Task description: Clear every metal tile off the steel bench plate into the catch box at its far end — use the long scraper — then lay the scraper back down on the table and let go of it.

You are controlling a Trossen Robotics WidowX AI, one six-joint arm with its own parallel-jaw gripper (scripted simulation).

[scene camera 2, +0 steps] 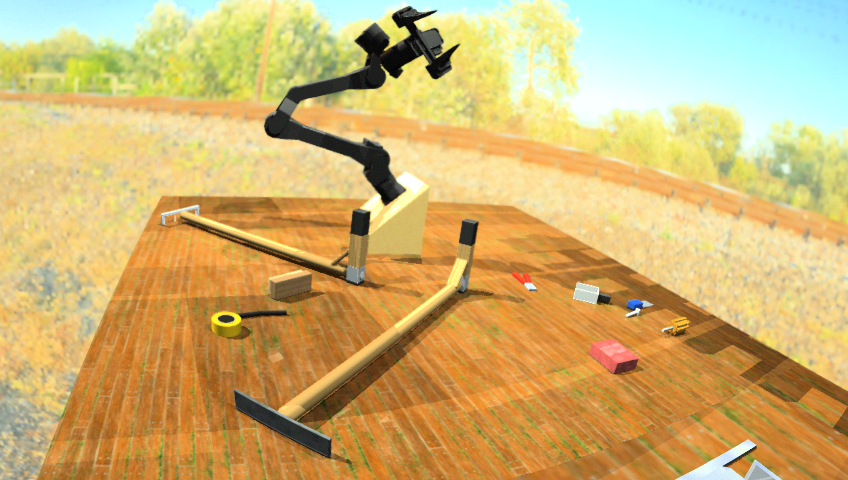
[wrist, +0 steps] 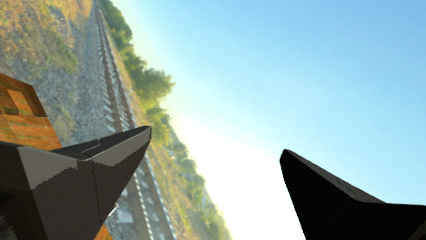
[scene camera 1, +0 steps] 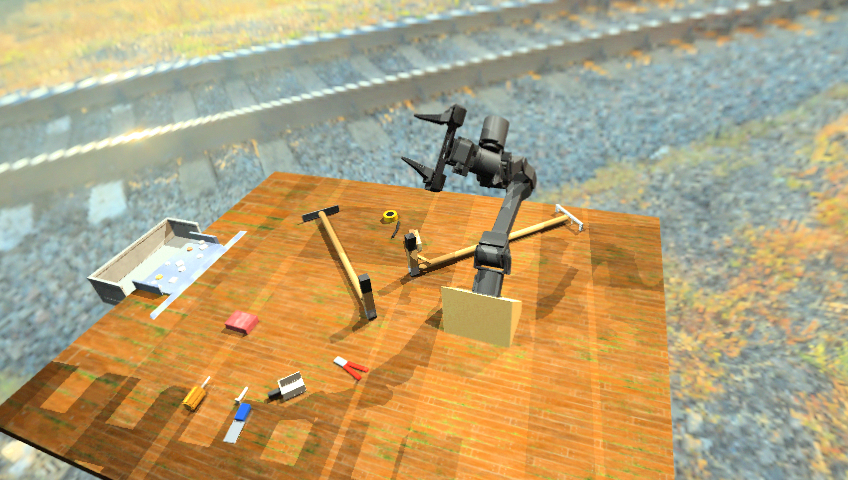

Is my gripper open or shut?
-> Open.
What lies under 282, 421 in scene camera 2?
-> A long scraper.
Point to a red block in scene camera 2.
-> At 612, 355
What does my gripper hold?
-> Nothing.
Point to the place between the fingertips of my gripper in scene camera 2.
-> At 448, 27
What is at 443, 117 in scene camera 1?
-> My gripper.
